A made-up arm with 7 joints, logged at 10 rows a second.
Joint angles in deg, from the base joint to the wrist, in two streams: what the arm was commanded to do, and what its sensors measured. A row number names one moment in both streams.
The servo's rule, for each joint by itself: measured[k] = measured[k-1] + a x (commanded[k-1-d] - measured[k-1]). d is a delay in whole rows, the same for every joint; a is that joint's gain. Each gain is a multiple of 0.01, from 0.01 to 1. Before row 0 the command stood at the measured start. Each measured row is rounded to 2 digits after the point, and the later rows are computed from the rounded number. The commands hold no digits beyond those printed.
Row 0, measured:
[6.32, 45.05, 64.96, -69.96, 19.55, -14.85, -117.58]
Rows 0 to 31, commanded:
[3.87, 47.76, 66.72, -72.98, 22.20, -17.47, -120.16]
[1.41, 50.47, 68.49, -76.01, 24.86, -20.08, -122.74]
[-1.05, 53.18, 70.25, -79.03, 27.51, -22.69, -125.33]
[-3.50, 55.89, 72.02, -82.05, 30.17, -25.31, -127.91]
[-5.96, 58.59, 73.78, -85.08, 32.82, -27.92, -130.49]
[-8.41, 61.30, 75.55, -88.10, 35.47, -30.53, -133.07]
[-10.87, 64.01, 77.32, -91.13, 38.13, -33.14, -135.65]
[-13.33, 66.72, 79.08, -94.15, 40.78, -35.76, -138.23]
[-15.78, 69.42, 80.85, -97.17, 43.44, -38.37, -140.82]
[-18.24, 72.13, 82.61, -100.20, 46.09, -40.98, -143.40]
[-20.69, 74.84, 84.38, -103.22, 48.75, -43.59, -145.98]
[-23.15, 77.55, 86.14, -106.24, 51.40, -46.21, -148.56]
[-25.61, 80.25, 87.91, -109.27, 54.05, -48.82, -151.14]
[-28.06, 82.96, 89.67, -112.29, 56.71, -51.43, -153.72]
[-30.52, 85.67, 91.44, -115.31, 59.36, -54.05, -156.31]
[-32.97, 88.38, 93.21, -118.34, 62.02, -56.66, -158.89]
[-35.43, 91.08, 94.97, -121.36, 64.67, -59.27, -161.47]
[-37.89, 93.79, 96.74, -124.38, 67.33, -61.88, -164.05]
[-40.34, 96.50, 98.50, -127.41, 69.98, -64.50, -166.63]
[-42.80, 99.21, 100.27, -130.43, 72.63, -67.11, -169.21]
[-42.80, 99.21, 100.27, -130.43, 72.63, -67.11, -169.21]
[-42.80, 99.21, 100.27, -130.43, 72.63, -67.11, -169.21]
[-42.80, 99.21, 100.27, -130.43, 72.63, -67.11, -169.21]
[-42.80, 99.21, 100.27, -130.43, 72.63, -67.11, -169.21]
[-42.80, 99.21, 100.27, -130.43, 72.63, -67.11, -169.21]
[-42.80, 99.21, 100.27, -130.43, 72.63, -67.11, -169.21]
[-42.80, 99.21, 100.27, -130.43, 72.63, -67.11, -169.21]
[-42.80, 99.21, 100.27, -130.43, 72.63, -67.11, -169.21]
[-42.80, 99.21, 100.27, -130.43, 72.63, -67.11, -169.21]
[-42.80, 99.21, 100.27, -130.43, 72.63, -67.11, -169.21]
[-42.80, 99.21, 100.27, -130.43, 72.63, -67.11, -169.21]
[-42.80, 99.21, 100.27, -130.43, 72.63, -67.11, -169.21]
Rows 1 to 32, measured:
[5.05, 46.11, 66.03, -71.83, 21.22, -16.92, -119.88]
[3.16, 47.81, 67.53, -74.42, 23.51, -19.42, -122.43]
[0.97, 49.90, 69.19, -77.28, 26.03, -22.00, -125.01]
[-1.35, 52.24, 70.92, -80.24, 28.64, -24.61, -127.59]
[-3.75, 54.72, 72.66, -83.24, 31.27, -27.22, -130.17]
[-6.17, 57.29, 74.42, -86.25, 33.92, -29.83, -132.75]
[-8.61, 59.91, 76.19, -89.28, 36.57, -32.44, -135.33]
[-11.06, 62.57, 77.95, -92.30, 39.22, -35.06, -137.91]
[-13.51, 65.24, 79.72, -95.32, 41.88, -37.67, -140.50]
[-15.97, 67.93, 81.48, -98.35, 44.53, -40.28, -143.08]
[-18.42, 70.62, 83.25, -101.37, 47.19, -42.89, -145.66]
[-20.88, 73.32, 85.01, -104.39, 49.84, -45.51, -148.24]
[-23.34, 76.02, 86.78, -107.42, 52.49, -48.12, -150.82]
[-25.79, 78.73, 88.54, -110.44, 55.15, -50.73, -153.40]
[-28.25, 81.44, 90.31, -113.46, 57.80, -53.35, -155.99]
[-30.70, 84.15, 92.08, -116.49, 60.46, -55.96, -158.57]
[-33.16, 86.85, 93.84, -119.51, 63.11, -58.57, -161.15]
[-35.62, 89.56, 95.61, -122.53, 65.77, -61.18, -163.73]
[-38.07, 92.27, 97.37, -125.56, 68.42, -63.80, -166.31]
[-40.53, 94.98, 99.14, -128.58, 71.07, -66.41, -168.89]
[-41.71, 96.63, 99.83, -129.73, 72.05, -66.96, -169.17]
[-42.28, 97.64, 100.10, -130.16, 72.42, -67.08, -169.21]
[-42.55, 98.25, 100.20, -130.33, 72.55, -67.10, -169.21]
[-42.68, 98.62, 100.24, -130.39, 72.60, -67.11, -169.21]
[-42.74, 98.85, 100.26, -130.41, 72.62, -67.11, -169.21]
[-42.77, 98.99, 100.27, -130.42, 72.63, -67.11, -169.21]
[-42.79, 99.08, 100.27, -130.43, 72.63, -67.11, -169.21]
[-42.80, 99.13, 100.27, -130.43, 72.63, -67.11, -169.21]
[-42.80, 99.16, 100.27, -130.43, 72.63, -67.11, -169.21]
[-42.80, 99.18, 100.27, -130.43, 72.63, -67.11, -169.21]
[-42.80, 99.19, 100.27, -130.43, 72.63, -67.11, -169.21]
[-42.80, 99.20, 100.27, -130.43, 72.63, -67.11, -169.21]
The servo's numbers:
d 0
a 0.52 0.39 0.61 0.62 0.63 0.79 0.89

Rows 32 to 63, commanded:
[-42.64, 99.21, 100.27, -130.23, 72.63, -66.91, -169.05]
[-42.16, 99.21, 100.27, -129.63, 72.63, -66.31, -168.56]
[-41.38, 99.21, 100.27, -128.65, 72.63, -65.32, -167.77]
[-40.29, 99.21, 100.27, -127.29, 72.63, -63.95, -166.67]
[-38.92, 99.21, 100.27, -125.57, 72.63, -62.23, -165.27]
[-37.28, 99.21, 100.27, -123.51, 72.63, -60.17, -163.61]
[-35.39, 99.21, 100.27, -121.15, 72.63, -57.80, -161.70]
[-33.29, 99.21, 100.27, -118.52, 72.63, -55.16, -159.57]
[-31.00, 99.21, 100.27, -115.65, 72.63, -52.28, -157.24]
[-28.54, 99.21, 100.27, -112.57, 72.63, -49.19, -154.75]
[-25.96, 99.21, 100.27, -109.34, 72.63, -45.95, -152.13]
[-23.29, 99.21, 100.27, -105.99, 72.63, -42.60, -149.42]
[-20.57, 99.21, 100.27, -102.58, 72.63, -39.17, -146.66]
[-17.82, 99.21, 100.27, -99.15, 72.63, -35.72, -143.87]
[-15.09, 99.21, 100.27, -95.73, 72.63, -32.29, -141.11]
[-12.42, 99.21, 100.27, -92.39, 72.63, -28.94, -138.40]
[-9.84, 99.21, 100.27, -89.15, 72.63, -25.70, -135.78]
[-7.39, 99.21, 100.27, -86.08, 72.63, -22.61, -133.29]
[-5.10, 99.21, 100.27, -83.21, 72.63, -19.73, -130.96]
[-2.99, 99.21, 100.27, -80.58, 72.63, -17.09, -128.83]
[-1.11, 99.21, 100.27, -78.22, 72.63, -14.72, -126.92]
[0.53, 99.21, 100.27, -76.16, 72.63, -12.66, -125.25]
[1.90, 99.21, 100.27, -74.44, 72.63, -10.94, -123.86]
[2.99, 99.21, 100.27, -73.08, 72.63, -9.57, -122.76]
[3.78, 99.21, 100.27, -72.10, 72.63, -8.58, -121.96]
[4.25, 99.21, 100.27, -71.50, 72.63, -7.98, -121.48]
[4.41, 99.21, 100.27, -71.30, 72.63, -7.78, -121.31]
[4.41, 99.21, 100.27, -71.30, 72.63, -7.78, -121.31]
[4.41, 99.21, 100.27, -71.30, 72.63, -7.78, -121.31]
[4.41, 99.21, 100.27, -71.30, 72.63, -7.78, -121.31]
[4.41, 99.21, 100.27, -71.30, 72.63, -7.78, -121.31]
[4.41, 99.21, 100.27, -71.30, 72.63, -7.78, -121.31]
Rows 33 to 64, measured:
[-42.72, 99.20, 100.27, -130.31, 72.63, -66.95, -169.07]
[-42.43, 99.20, 100.27, -129.89, 72.63, -66.44, -168.62]
[-41.88, 99.20, 100.27, -129.12, 72.63, -65.56, -167.86]
[-41.05, 99.20, 100.27, -127.99, 72.63, -64.29, -166.80]
[-39.94, 99.20, 100.27, -126.49, 72.63, -62.66, -165.44]
[-38.56, 99.20, 100.27, -124.64, 72.63, -60.69, -163.81]
[-36.91, 99.20, 100.27, -122.48, 72.63, -58.41, -161.93]
[-35.03, 99.20, 100.27, -120.02, 72.63, -55.84, -159.83]
[-32.93, 99.20, 100.27, -117.31, 72.63, -53.03, -157.52]
[-30.65, 99.20, 100.27, -114.37, 72.63, -50.00, -155.05]
[-28.21, 99.20, 100.27, -111.25, 72.63, -46.80, -152.45]
[-25.65, 99.20, 100.27, -107.99, 72.63, -43.48, -149.75]
[-23.01, 99.20, 100.27, -104.64, 72.63, -40.08, -147.00]
[-20.31, 99.20, 100.27, -101.24, 72.63, -36.64, -144.21]
[-17.60, 99.20, 100.27, -97.82, 72.63, -33.20, -141.45]
[-14.91, 99.20, 100.27, -94.45, 72.63, -29.83, -138.74]
[-12.27, 99.20, 100.27, -91.16, 72.63, -26.57, -136.11]
[-9.73, 99.20, 100.27, -88.01, 72.63, -23.44, -133.60]
[-7.32, 99.20, 100.27, -85.03, 72.63, -20.51, -131.25]
[-5.07, 99.20, 100.27, -82.27, 72.63, -17.81, -129.10]
[-3.01, 99.20, 100.27, -79.76, 72.63, -15.37, -127.16]
[-1.17, 99.20, 100.27, -77.53, 72.63, -13.23, -125.46]
[0.43, 99.20, 100.27, -75.61, 72.63, -11.42, -124.04]
[1.76, 99.20, 100.27, -74.04, 72.63, -9.96, -122.90]
[2.81, 99.20, 100.27, -72.84, 72.63, -8.87, -122.06]
[3.56, 99.20, 100.27, -72.01, 72.63, -8.17, -121.54]
[4.00, 99.20, 100.27, -71.57, 72.63, -7.86, -121.34]
[4.21, 99.20, 100.27, -71.40, 72.63, -7.80, -121.31]
[4.31, 99.20, 100.27, -71.34, 72.63, -7.78, -121.31]
[4.36, 99.20, 100.27, -71.32, 72.63, -7.78, -121.31]
[4.39, 99.20, 100.27, -71.31, 72.63, -7.78, -121.31]
[4.40, 99.20, 100.27, -71.30, 72.63, -7.78, -121.31]

